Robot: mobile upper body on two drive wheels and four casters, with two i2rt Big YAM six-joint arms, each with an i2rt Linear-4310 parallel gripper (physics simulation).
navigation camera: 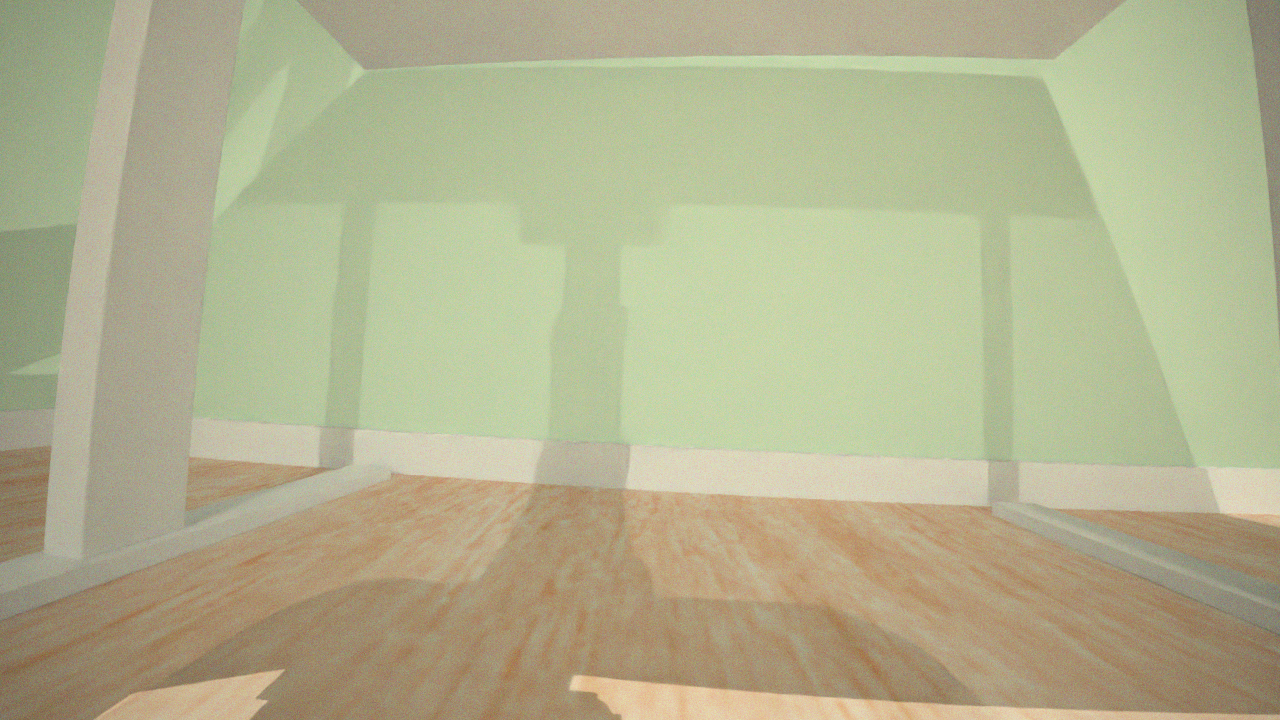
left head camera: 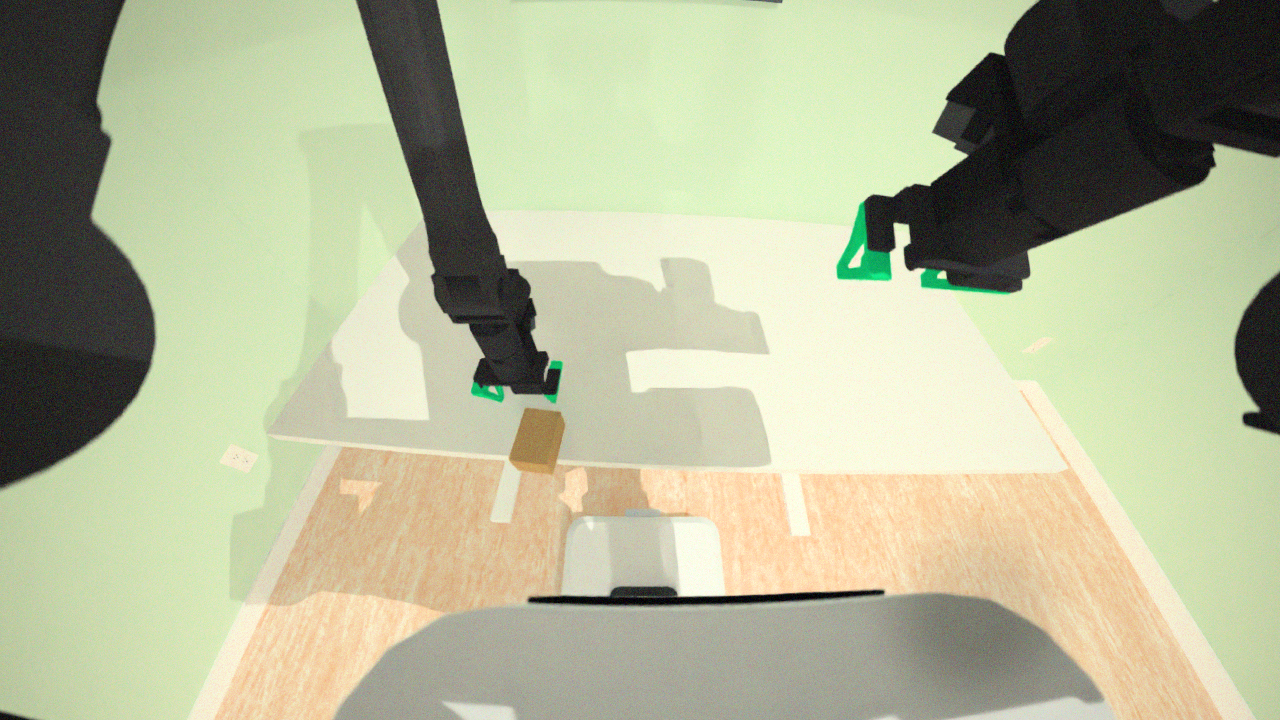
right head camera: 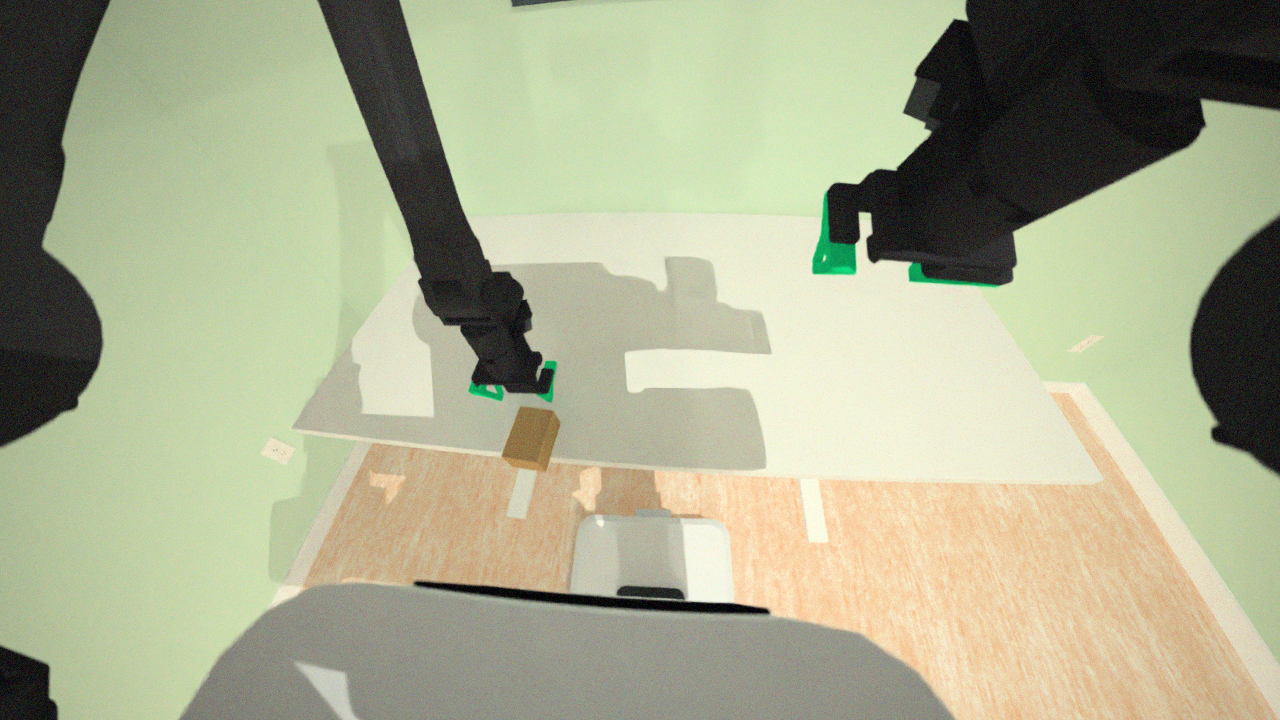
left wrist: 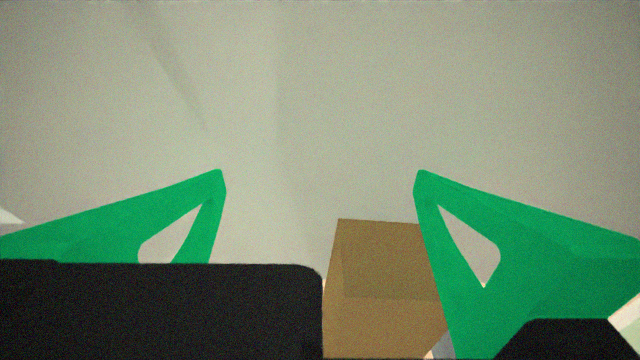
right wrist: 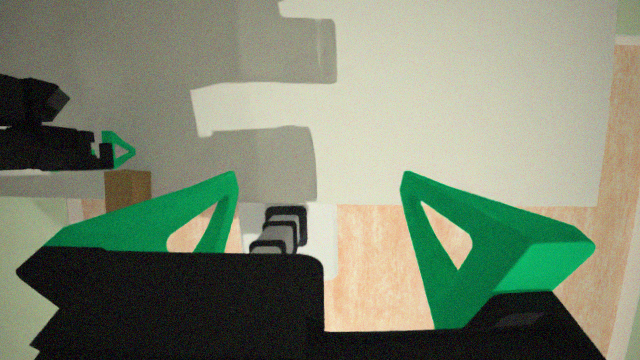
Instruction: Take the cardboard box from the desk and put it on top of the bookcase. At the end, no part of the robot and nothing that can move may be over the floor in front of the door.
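Frame: origin at the left arm's base, x right, y ahead, z up, level; centimetres.
Seen in the pictures: left gripper, between the fingertips: (left head camera: 528, 399) (right head camera: 526, 398) (left wrist: 319, 180) (right wrist: 114, 152); right gripper, between the fingertips: (left head camera: 881, 276) (right head camera: 862, 271) (right wrist: 319, 180).
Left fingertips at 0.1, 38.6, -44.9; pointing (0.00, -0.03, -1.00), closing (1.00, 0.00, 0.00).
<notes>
Pixels of each thing's top centre, then the offset from my left fingertips to it, as dx, dy, dz. "spot": a spot on its surface instead. Level surfaces: height alone.
- brown cardboard box, centre of its top: (left wrist: 384, 341) (left head camera: 535, 434) (right head camera: 527, 432) (right wrist: 118, 195) +3.7, -8.4, +3.9
- white desk, height of its surface: dz -1.1
- desk leg, a spot on its surface: (navigation camera: 143, 268) spot: -32.5, +27.6, -63.6
The brown cardboard box (left head camera: 537, 438) (right head camera: 531, 437) (left wrist: 382, 270) (right wrist: 128, 190) stands at the near edge of the white desk (left head camera: 895, 385) (right head camera: 913, 394) (right wrist: 475, 125). My left gripper (left head camera: 519, 392) (right head camera: 513, 389) (left wrist: 319, 180) is open and empty. It is over the desk, beyond the box as the head views show it, and apart from it. In the left wrist view the box shows low, partly behind the finger at the right. My right gripper (left head camera: 904, 279) (right head camera: 881, 273) (right wrist: 319, 180) is open and empty, above the right part of the desk. The bookcase and the door do not show.
The robot's pale base part (left head camera: 644, 555) (right head camera: 651, 559) shows at the desk's near edge. The navigation camera looks under the desk, with a desk leg (navigation camera: 143, 268) at the left, floor bars (navigation camera: 295, 501) (navigation camera: 1145, 559) at both sides and a green wall (navigation camera: 760, 340) behind.
</notes>
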